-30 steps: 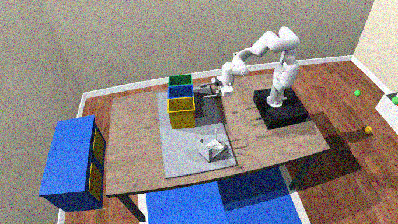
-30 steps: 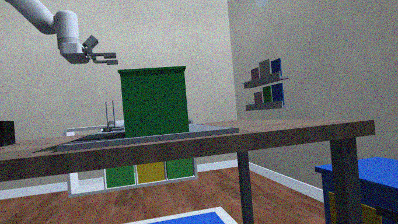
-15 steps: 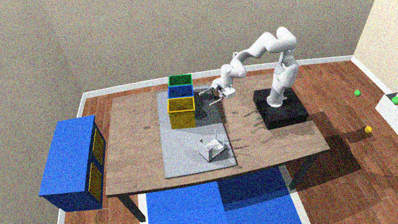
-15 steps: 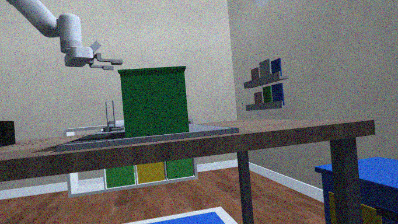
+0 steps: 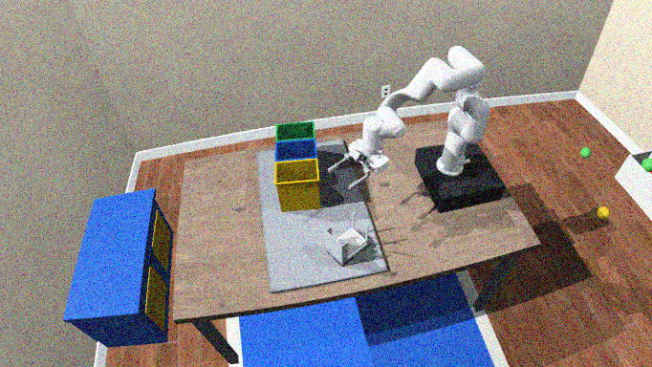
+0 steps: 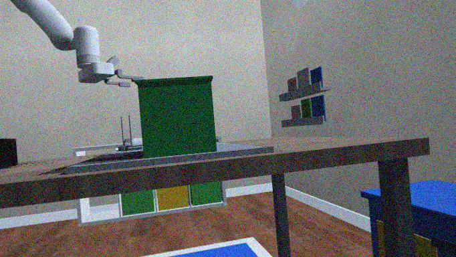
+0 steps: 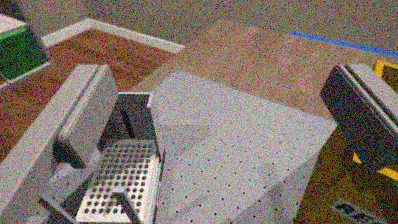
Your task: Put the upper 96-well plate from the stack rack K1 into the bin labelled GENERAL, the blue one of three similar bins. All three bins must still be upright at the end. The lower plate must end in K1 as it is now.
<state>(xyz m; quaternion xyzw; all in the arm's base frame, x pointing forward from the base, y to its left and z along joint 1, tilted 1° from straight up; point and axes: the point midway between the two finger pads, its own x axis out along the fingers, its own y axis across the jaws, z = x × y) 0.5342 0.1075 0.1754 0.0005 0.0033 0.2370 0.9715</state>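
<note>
Now: hand 220 mm above the white 96-well plate, 150 mm to the right of it and 20 mm short of it. Round my hand: blue bin 290 mm to the right, 170 mm below, 140 mm ahead; then yellow bin 170 mm below, 160 mm to the right, 160 mm ahead; then green bin 420 mm to the right, 170 mm below, 120 mm ahead.
</note>
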